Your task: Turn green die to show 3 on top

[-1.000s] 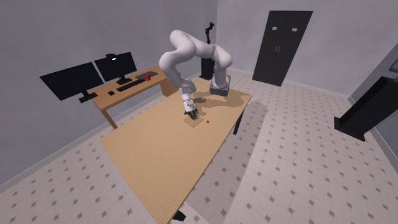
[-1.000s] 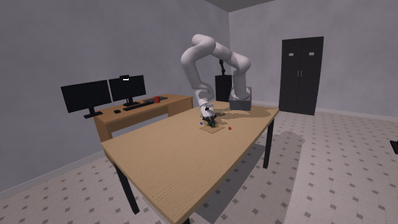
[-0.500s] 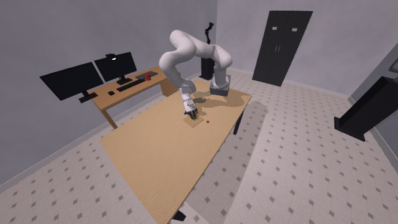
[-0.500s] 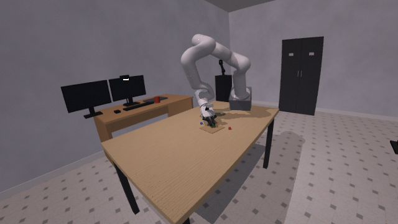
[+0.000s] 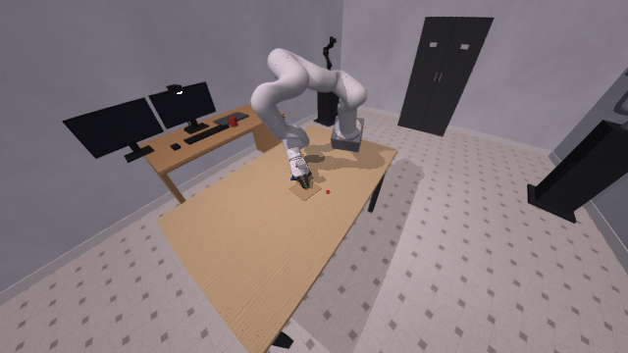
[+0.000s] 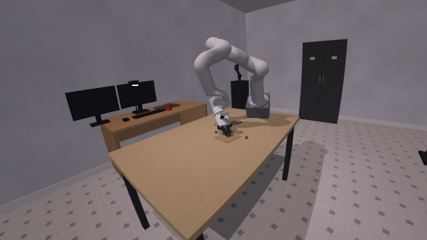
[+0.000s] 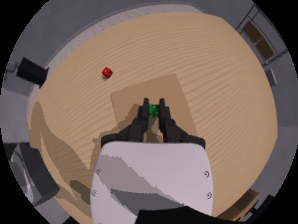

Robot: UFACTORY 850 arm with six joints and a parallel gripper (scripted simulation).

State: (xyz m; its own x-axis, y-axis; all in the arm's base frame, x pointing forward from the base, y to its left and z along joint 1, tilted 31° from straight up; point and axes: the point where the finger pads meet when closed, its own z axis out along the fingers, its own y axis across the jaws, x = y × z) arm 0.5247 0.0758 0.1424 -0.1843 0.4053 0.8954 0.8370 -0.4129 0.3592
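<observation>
The tan mat lies 40 mm below my hand. Also, from my hand: green die 10 mm to the left, 20 mm below; red die 70 mm behind, 120 mm to the left, 30 mm below; blue die 10 mm ahead, 120 mm to the right, 30 mm below.
</observation>
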